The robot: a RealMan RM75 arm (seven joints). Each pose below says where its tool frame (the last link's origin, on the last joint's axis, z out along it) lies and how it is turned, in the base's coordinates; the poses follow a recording.
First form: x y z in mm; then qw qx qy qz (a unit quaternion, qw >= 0).
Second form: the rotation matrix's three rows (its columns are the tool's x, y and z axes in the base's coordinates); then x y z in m. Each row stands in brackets. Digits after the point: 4 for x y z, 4 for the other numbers.
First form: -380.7, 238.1, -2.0, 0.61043, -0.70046, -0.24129, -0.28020
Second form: [[0.7265, 0.6801, 0.0980], [-0.0041, -0.1383, 0.9904], [0.6871, -0.7199, -0.0977]], [-0.3807, 0.2381, -0.0020]
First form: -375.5, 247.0, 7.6, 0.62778, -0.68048, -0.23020, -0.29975
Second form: [[0.7143, 0.6896, 0.1189], [-0.0631, -0.1058, 0.9924], [0.6970, -0.7164, -0.0321]], [-0.3755, 0.2470, 0.0076]
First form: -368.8, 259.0, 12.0, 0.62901, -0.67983, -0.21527, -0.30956
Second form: [[0.7157, 0.6821, 0.1501], [-0.0967, -0.1160, 0.9885], [0.6917, -0.7220, -0.0170]], [-0.3688, 0.2590, 0.0120]
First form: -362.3, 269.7, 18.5, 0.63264, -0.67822, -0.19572, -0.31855
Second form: [[0.7204, 0.6685, 0.1845], [-0.1376, -0.1229, 0.9828], [0.6797, -0.7334, 0.0034]], [-0.3623, 0.2697, 0.0185]
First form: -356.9, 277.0, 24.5, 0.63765, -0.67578, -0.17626, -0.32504
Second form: [[0.7266, 0.6528, 0.2145], [-0.1763, -0.1247, 0.9764], [0.6641, -0.7472, 0.0245]], [-0.3569, 0.2770, 0.0245]
